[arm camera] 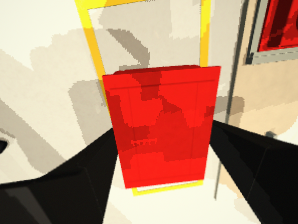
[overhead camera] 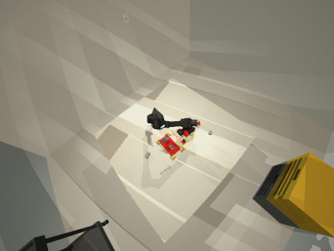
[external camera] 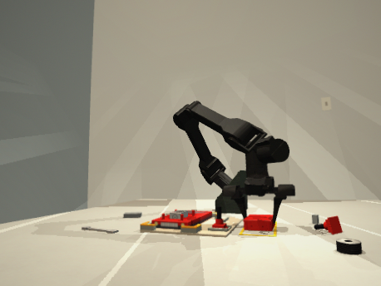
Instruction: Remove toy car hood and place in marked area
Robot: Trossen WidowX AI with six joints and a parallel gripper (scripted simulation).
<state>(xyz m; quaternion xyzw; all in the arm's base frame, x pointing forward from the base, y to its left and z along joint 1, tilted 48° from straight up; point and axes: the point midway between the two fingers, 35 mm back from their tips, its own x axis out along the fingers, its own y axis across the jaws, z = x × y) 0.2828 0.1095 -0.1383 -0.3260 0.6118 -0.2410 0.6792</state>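
Right now my gripper tip is 10 mm below the red hood. Also, from my gripper tip: black wheel (190 mm to the left, 160 mm ahead); black post (90 mm to the right, 70 mm ahead, 20 mm above); grey bar (380 mm to the right, 190 mm ahead, 10 mm below).
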